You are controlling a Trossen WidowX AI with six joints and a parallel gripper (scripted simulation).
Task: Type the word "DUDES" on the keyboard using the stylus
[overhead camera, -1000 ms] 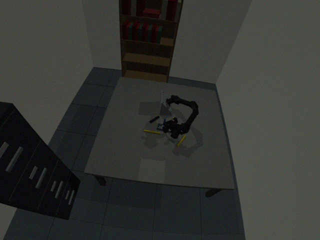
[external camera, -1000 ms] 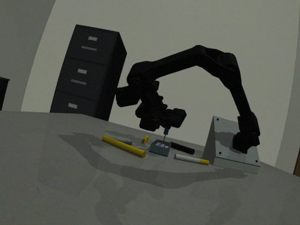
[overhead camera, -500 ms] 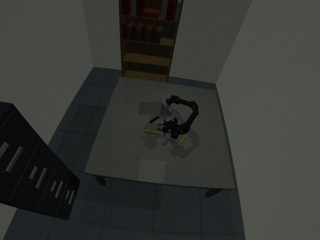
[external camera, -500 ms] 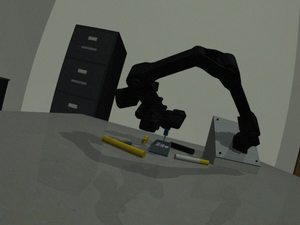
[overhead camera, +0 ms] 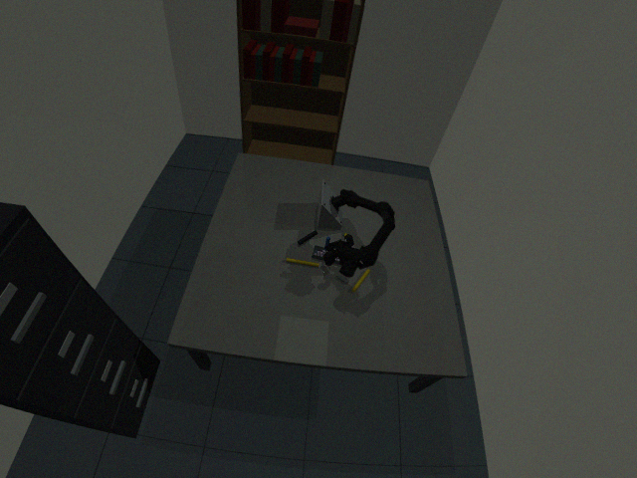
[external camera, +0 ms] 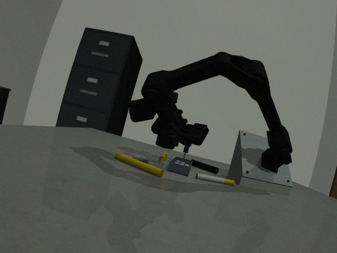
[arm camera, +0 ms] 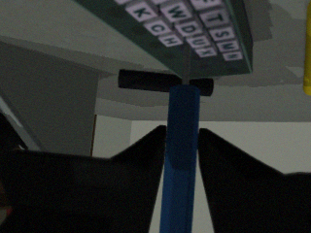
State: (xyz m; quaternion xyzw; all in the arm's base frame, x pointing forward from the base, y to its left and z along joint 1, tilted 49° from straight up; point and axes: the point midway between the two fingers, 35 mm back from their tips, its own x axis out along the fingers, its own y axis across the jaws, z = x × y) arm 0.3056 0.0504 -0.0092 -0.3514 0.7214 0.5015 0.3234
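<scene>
Now: the long yellow cylinder 110 mm ahead of my gripper tip, 200 mm to the left of it and 70 mm below it. The rest, counted from my gripper tip: blue stylus (10 mm below); black cylinder (80 mm behind, 100 mm to the right, 70 mm below); stylus tip (50 mm below).
</scene>
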